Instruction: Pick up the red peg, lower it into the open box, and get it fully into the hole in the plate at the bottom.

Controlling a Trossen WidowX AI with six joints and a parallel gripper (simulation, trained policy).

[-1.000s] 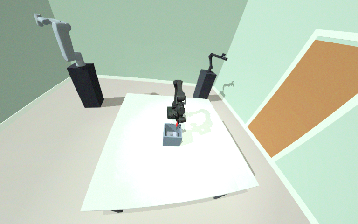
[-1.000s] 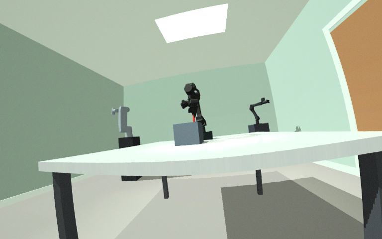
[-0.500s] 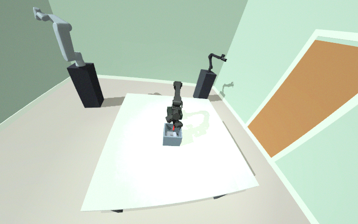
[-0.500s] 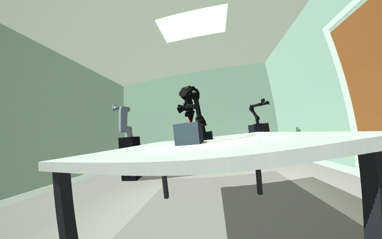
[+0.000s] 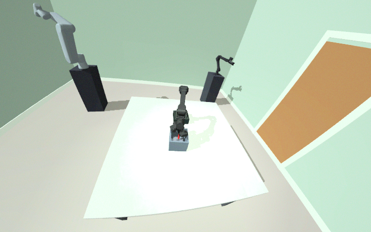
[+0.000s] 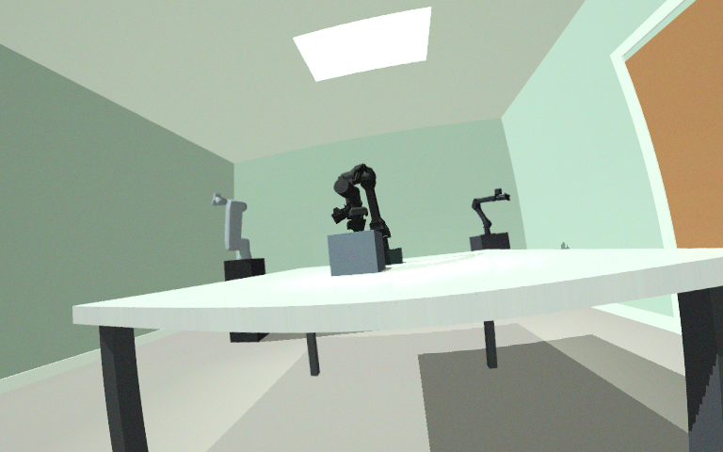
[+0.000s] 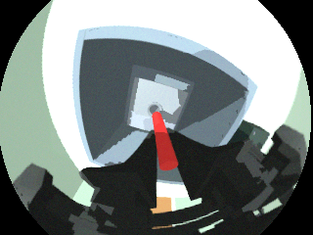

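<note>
My gripper tip is now 1 cm below the red peg. The rest, counted from my gripper tip: pale plate (1 cm ahead, 1 cm to the right, 6 cm below).
</note>
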